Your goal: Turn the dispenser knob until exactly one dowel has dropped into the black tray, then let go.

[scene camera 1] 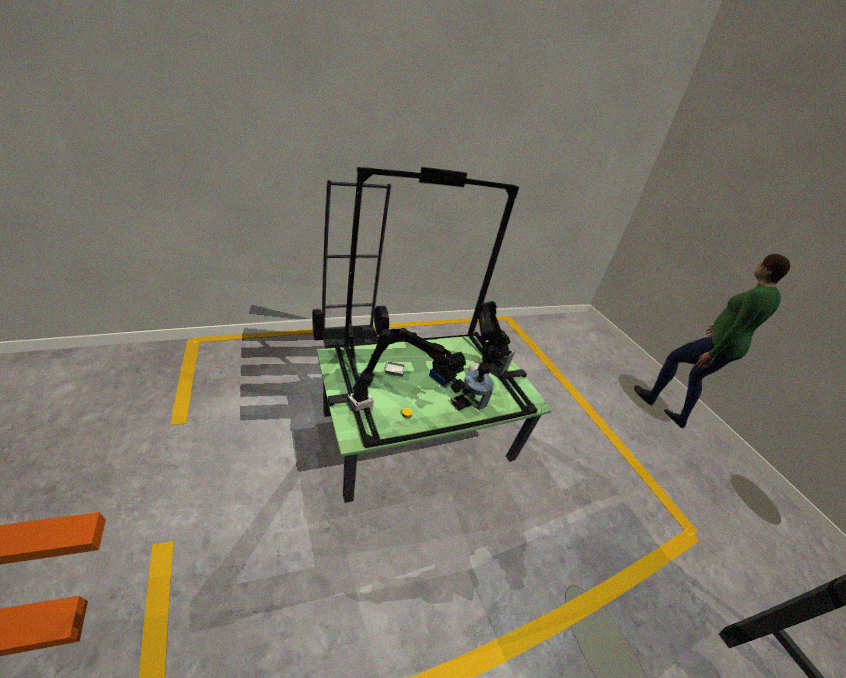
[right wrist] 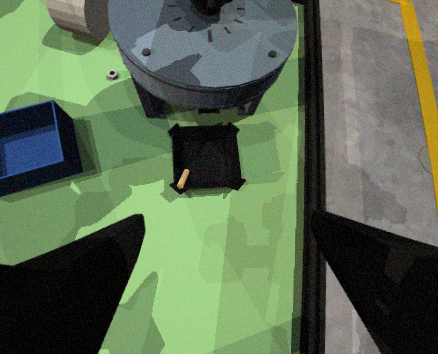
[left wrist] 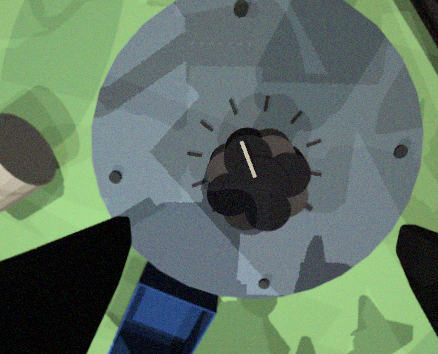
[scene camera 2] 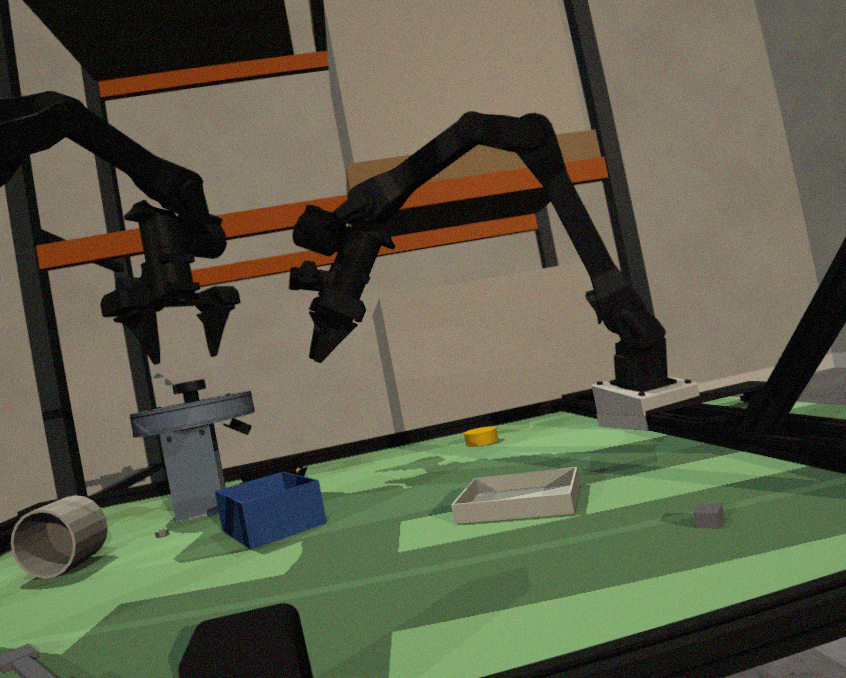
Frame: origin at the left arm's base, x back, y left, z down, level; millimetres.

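Seen in the pictures: left gripper, fingertip midpoint: (scene camera 1: 481, 372) (left wrist: 263, 234) (scene camera 2: 186, 360); right gripper, fingertip midpoint: (right wrist: 229, 220) (scene camera 2: 314, 360); left arm's base at its link origin: (scene camera 1: 505, 353); right arm's base at its link origin: (scene camera 1: 360, 397) (scene camera 2: 642, 383).
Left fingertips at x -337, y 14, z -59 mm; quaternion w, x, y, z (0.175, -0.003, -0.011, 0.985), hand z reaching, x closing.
Offsets run from my left fingertips to a thing's top centre.
The grey round dispenser @(dz +58, dx +2, dy +5 mm) (scene camera 2: 192, 416) (left wrist: 150, 100) (right wrist: 240, 62) stands on the table. Its dark lobed knob @(dz +30, dx +2, dy +5 mm) (scene camera 2: 189, 389) (left wrist: 260, 180) (right wrist: 209, 6) sits on top, with a pale pointer line. One tan dowel @(dz +179, dx -98, dy -59 mm) (right wrist: 183, 179) lies in the near left corner of the black tray @(dz +180, dx -83, dy -23 mm) (right wrist: 207, 131), in front of the dispenser in the right wrist view. My left gripper (scene camera 2: 185, 358) (left wrist: 263, 234) is open and empty above the knob, apart from it. My right gripper (right wrist: 229, 220) is open and empty, short of the tray; in scene camera 2 its fingers overlap.
A blue bin @(dz +159, dx +4, dy -227 mm) (scene camera 2: 275, 512) (left wrist: 167, 320) (right wrist: 35, 150) stands beside the dispenser. A beige cylinder @(dz +134, dx +189, dy -107 mm) (scene camera 2: 88, 529) (right wrist: 70, 17) and a small nut @(dz +198, dx +89, dy -99 mm) (scene camera 2: 161, 533) (right wrist: 112, 74) lie nearby. A beige tray @(dz +188, dx -149, dy -447 mm) (scene camera 2: 519, 504), a yellow disc @(dz +185, dx -357, dy -177 mm) (scene camera 2: 480, 436) and a small block @(dz +194, dx -156, dy -620 mm) (scene camera 2: 708, 516) are farther right in scene camera 2.
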